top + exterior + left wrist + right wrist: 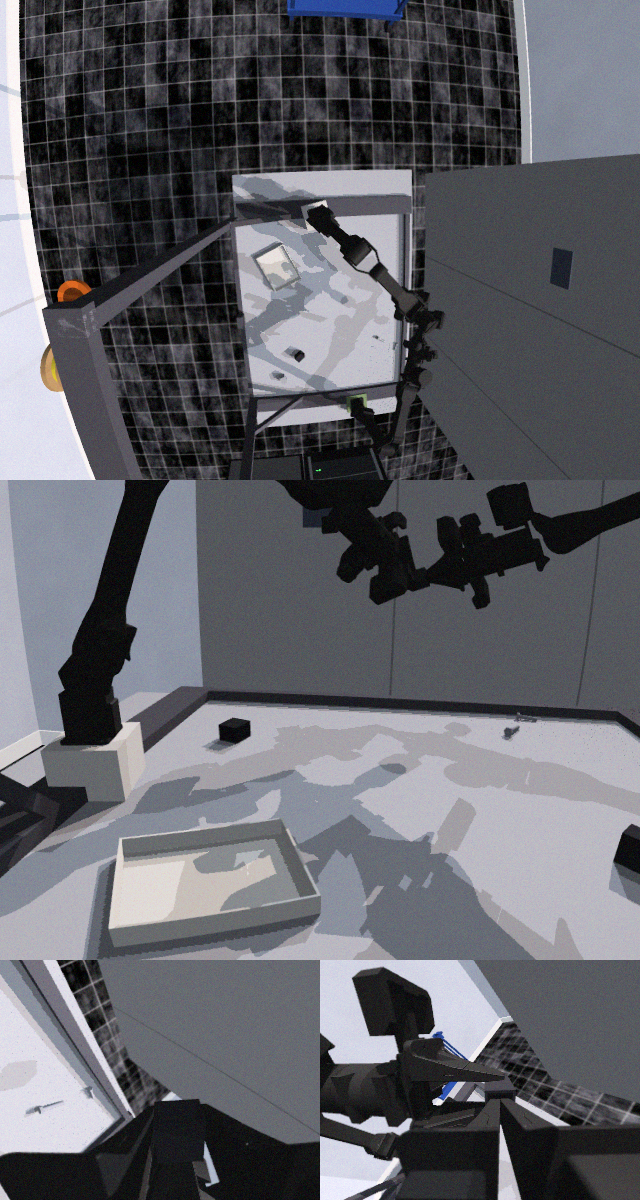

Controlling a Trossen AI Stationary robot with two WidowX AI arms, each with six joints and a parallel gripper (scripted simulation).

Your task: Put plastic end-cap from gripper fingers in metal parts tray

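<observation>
My left gripper is now 49 cm past the metal parts tray, 27 cm to the right of it and 25 cm above it. Also, from my left hand: black plastic end-cap (3 cm to the right, 1 cm below); metal part (12 cm behind, 18 cm to the right, 25 cm below).
</observation>
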